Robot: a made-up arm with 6 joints. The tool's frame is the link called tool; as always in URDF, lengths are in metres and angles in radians. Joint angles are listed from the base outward. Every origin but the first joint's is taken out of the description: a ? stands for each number. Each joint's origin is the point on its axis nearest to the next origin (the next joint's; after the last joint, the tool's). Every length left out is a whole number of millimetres.
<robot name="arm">
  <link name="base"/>
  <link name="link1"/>
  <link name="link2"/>
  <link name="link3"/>
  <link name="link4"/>
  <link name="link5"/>
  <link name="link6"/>
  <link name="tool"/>
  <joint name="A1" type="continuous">
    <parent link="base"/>
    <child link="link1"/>
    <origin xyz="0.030 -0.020 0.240" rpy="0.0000 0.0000 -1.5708"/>
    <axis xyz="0 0 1"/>
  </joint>
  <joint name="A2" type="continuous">
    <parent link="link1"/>
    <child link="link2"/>
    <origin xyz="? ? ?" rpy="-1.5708 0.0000 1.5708"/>
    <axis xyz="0 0 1"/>
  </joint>
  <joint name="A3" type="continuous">
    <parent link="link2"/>
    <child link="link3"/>
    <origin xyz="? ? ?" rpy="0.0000 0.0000 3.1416"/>
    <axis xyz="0 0 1"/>
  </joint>
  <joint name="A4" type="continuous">
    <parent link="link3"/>
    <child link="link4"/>
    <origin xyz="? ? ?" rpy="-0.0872 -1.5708 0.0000"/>
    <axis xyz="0 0 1"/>
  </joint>
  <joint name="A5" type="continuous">
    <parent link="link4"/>
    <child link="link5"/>
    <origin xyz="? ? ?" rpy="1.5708 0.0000 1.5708"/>
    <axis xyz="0 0 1"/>
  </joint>
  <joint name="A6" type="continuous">
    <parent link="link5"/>
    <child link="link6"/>
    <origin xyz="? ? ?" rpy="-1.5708 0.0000 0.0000"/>
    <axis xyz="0 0 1"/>
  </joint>
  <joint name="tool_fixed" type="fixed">
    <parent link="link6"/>
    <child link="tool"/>
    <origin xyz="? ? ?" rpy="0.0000 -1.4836 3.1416"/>
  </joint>
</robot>
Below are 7 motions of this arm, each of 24 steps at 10 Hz.
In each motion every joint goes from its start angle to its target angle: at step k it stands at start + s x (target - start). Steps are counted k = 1, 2, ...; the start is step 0. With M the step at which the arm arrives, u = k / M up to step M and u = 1 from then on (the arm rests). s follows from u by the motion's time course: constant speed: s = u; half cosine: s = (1 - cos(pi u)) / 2; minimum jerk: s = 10 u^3 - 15 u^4 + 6 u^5.
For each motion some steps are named. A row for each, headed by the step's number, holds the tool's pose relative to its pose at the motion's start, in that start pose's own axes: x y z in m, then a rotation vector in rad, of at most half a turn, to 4 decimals.
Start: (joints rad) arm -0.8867 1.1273 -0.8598 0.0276 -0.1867 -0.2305
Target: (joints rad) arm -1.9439 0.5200 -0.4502 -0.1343 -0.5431 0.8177
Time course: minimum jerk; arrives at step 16
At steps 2, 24:
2: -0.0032 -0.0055 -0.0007 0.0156 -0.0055 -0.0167
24: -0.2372 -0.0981 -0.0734 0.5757 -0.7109 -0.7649

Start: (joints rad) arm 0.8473 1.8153 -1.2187 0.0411 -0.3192 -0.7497
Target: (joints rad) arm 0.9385 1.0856 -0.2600 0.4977 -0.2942 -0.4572
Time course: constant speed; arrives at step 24
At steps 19, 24:
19: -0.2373 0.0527 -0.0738 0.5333 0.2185 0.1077
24: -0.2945 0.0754 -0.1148 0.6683 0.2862 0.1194

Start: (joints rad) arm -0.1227 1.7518 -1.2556 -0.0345 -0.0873 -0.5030
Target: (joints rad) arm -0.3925 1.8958 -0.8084 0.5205 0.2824 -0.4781
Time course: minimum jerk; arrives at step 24
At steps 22, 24:
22: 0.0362 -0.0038 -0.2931 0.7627 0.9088 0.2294
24: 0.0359 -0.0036 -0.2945 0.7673 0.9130 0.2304

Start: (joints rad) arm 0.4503 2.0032 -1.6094 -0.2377 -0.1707 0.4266
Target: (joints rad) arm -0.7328 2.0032 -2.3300 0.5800 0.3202 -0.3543
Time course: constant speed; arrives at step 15
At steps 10, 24:
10: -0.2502 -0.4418 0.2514 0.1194 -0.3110 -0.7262
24: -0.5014 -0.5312 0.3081 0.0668 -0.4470 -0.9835

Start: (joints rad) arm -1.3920 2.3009 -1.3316 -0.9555 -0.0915 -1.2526
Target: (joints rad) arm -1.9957 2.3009 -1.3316 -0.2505 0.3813 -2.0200
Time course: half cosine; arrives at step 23
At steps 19, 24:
19: -0.0543 0.2446 -0.2618 0.3838 0.1333 0.6221
24: -0.0650 0.2676 -0.2762 0.4230 0.1145 0.6547

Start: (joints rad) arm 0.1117 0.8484 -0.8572 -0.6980 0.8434 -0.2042
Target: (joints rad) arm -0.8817 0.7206 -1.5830 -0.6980 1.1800 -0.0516
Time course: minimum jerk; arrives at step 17
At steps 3, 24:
3: -0.0039 -0.0168 -0.0017 0.0468 0.0207 -0.0318
24: -0.2671 -0.2107 -0.0646 0.9554 0.3974 -0.9514

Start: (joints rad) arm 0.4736 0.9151 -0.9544 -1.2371 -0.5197 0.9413
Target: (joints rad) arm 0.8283 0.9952 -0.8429 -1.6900 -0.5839 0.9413
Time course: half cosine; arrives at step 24
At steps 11, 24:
11: 0.0084 0.0396 -0.0302 -0.1191 0.0637 0.2324
24: 0.0079 0.0931 -0.0649 -0.3008 0.1080 0.5473

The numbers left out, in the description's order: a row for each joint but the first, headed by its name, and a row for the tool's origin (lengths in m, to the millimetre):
A2: 0.000 0.010 0.000
A3: -0.400 -0.070 0.000
A4: -0.390 0.078 0.000
A5: 0.030 0.002 0.000
A6: 0.035 0.033 0.000
tool: 0.003 -0.020 0.000

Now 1 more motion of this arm.
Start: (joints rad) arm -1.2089 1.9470 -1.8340 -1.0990 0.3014 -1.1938
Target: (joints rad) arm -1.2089 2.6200 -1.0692 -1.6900 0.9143 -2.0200
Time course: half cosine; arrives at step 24
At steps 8, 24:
8: 0.0489 0.1410 0.1281 -0.4917 -0.1679 0.3096
24: -0.1058 0.5421 0.3661 -2.0206 -1.0710 0.6257

